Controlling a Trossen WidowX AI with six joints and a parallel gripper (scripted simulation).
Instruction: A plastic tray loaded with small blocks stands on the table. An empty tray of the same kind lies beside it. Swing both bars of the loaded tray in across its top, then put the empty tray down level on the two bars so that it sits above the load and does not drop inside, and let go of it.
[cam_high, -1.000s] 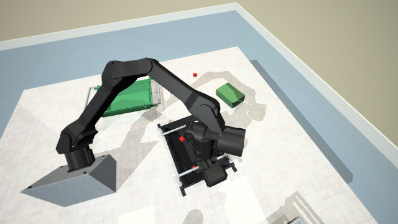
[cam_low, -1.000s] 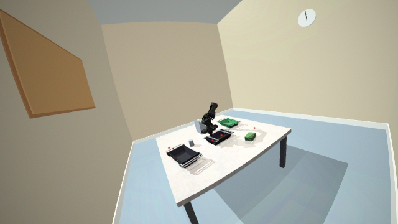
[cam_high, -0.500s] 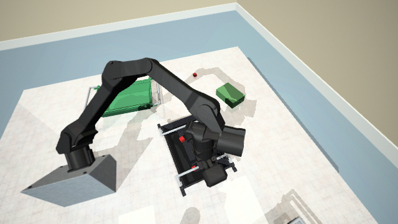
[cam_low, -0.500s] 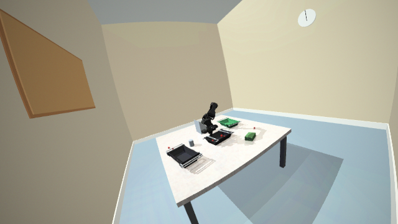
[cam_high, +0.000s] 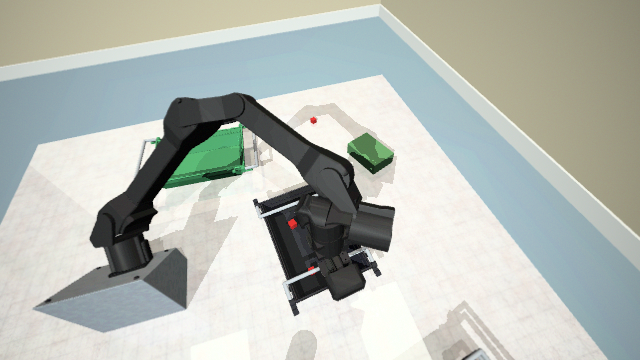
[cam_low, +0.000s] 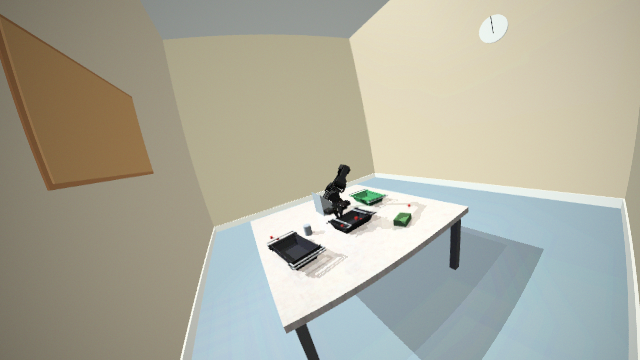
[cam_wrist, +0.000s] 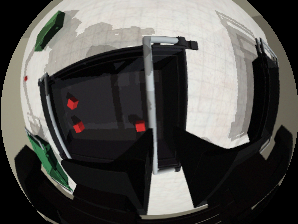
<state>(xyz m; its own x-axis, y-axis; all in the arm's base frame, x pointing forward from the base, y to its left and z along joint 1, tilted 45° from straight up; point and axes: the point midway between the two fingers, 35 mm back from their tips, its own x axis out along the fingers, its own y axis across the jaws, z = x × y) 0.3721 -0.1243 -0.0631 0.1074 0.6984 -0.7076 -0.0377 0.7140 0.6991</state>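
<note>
Right now my gripper tip is 23 cm past the green tray, 48 cm to the right of it and 4 cm above it. Also, from my gripper tip: small red marker 16 cm ahead, 54 cm to the left, 8 cm below; grey cylinder 16 cm behind, 18 cm to the right, 5 cm below; dark green block 26 cm ahead, 31 cm to the left, 7 cm below.
</note>
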